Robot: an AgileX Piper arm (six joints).
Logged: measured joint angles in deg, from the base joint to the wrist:
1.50, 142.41, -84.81, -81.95, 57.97, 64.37
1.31, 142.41, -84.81, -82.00, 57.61, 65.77
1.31, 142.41, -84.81, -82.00, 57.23, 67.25
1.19, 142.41, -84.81, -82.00, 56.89, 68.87
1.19, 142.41, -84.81, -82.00, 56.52, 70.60
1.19, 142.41, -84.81, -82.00, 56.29, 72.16
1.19, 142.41, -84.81, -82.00, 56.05, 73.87
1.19, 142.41, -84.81, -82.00, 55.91, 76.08
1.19, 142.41, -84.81, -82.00, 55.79, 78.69
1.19, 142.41, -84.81, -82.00, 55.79, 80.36
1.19, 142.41, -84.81, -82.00, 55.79, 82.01
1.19, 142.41, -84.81, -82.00, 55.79, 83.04
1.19, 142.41, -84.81, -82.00, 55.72, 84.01
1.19, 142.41, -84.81, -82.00, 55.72, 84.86
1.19, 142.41, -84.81, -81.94, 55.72, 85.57
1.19, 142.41, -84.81, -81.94, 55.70, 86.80
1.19, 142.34, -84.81, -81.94, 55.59, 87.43
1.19, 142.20, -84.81, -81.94, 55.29, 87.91
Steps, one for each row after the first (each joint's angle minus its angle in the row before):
-0.19, 0.00, 0.00, -0.05, -0.36, 1.40
0.00, 0.00, 0.00, 0.00, -0.38, 1.48
-0.12, 0.00, 0.00, 0.00, -0.34, 1.62
0.00, 0.00, 0.00, 0.00, -0.37, 1.73
0.00, 0.00, 0.00, 0.00, -0.23, 1.56
0.00, 0.00, 0.00, 0.00, -0.24, 1.71
0.00, 0.00, 0.00, 0.00, -0.14, 2.21
0.00, 0.00, 0.00, 0.00, -0.12, 2.61
0.00, 0.00, 0.00, 0.00, 0.00, 1.67
0.00, 0.00, 0.00, 0.00, 0.00, 1.65
0.00, 0.00, 0.00, 0.00, 0.00, 1.03
0.00, 0.00, 0.00, 0.00, -0.07, 0.97
0.00, 0.00, 0.00, 0.00, 0.00, 0.85
0.00, 0.00, 0.00, 0.06, 0.00, 0.71
0.00, 0.00, 0.00, 0.00, -0.02, 1.23
0.00, -0.07, 0.00, 0.00, -0.11, 0.63
0.00, -0.14, 0.00, 0.00, -0.30, 0.48

